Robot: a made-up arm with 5 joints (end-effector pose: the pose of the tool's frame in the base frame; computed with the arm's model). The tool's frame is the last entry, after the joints.
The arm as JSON. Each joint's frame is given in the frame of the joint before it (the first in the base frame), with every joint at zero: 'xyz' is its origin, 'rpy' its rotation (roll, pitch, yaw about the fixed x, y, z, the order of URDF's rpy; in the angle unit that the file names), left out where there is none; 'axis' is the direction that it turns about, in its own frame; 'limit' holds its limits. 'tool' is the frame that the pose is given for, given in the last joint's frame.
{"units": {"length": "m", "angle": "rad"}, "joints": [
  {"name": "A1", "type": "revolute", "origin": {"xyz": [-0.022, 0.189, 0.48]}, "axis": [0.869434, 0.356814, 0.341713], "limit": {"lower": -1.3, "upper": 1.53}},
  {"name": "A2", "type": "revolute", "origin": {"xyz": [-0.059, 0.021, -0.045]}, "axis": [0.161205, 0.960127, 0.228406], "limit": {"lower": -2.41, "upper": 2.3}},
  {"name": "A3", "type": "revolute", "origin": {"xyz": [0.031, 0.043, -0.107]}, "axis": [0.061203, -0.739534, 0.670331], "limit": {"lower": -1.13, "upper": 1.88}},
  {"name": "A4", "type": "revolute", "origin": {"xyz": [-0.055, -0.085, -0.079]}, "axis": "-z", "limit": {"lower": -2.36, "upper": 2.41}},
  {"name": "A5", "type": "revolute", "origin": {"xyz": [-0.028, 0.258, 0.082]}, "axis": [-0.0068, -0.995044, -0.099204], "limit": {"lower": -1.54, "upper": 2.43}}
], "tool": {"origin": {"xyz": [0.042, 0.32, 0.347], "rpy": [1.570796, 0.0, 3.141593]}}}
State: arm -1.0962 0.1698 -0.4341 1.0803 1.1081
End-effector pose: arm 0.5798 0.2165 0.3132 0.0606 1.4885 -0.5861
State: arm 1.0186 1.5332 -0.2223 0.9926 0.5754
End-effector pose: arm -0.1724 0.7706 0.7000 -0.4270 -1.4899 -1.1995
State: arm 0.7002 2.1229 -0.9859 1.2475 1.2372
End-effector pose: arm -0.7465 0.3951 0.5102 0.6675 -1.7805 -0.2725
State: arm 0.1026 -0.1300 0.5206 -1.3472 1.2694
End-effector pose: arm -0.6189 -0.2185 0.1549 2.5478 -0.1949 -1.6923
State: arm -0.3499 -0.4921 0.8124 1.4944 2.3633
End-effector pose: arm 0.3527 0.6960 0.5020 -0.7855 -0.0150 -0.7157
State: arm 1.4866 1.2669 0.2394 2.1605 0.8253
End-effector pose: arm -0.0375 0.8158 0.4679 -0.7071 -2.1332 -1.3319
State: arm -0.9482 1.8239 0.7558 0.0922 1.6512
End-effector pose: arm -0.2961 0.7578 0.6943 -0.4589 1.6888 1.5516
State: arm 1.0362 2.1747 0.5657 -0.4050 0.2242
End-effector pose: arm 0.4380 0.0309 0.7291 -0.0760 0.7817 -1.2401
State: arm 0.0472 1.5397 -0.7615 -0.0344 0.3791
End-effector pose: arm 0.0672 0.8240 0.3933 -1.1280 -1.3002 -0.9345
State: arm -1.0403 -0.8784 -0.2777 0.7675 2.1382
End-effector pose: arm 0.5912 0.3854 0.3063 -1.2240 0.1830 -1.2258
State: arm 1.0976 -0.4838 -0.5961 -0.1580 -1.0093
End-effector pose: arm 0.2685 0.5771 0.8416 -0.5936 -0.4377 -1.6499
